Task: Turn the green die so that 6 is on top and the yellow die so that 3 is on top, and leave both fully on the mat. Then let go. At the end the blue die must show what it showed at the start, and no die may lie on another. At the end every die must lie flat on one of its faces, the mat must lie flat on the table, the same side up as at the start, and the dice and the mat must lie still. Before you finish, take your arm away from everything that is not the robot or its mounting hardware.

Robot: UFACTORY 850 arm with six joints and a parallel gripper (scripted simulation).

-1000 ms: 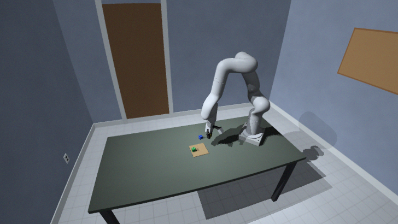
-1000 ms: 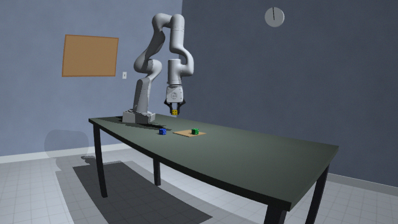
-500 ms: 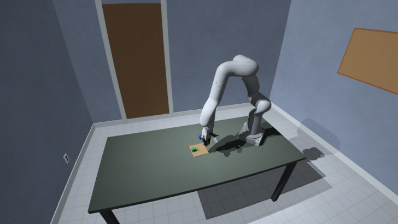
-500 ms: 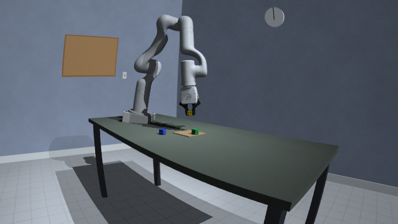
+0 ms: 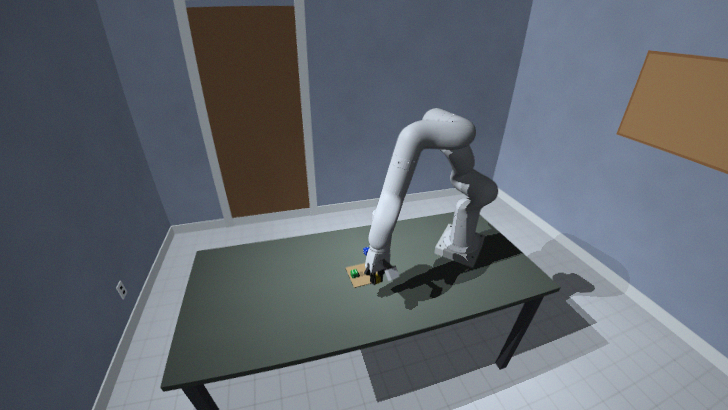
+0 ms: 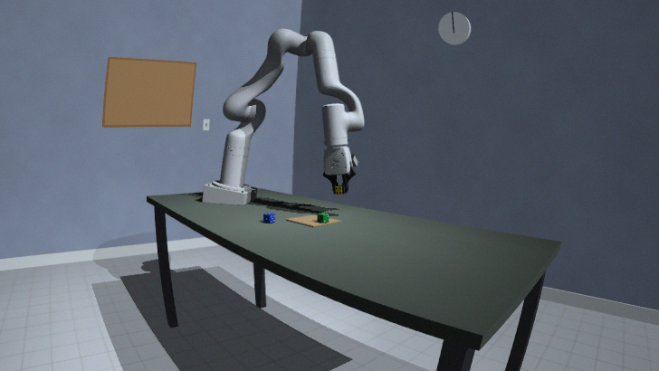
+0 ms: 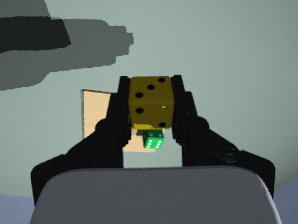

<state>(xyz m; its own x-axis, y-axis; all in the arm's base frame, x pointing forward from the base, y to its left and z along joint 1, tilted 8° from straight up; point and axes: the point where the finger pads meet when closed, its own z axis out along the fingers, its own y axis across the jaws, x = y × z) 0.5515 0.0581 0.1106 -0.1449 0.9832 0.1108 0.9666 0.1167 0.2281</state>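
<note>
Now: the green die 150 mm to the right of my hand, 90 mm below it and 30 mm ahead of it. Round my hand: tan mat 140 mm to the right, 110 mm below, 10 mm behind; then yellow die 10 mm below; then blue die 280 mm to the right, 100 mm behind, 90 mm below.
</note>
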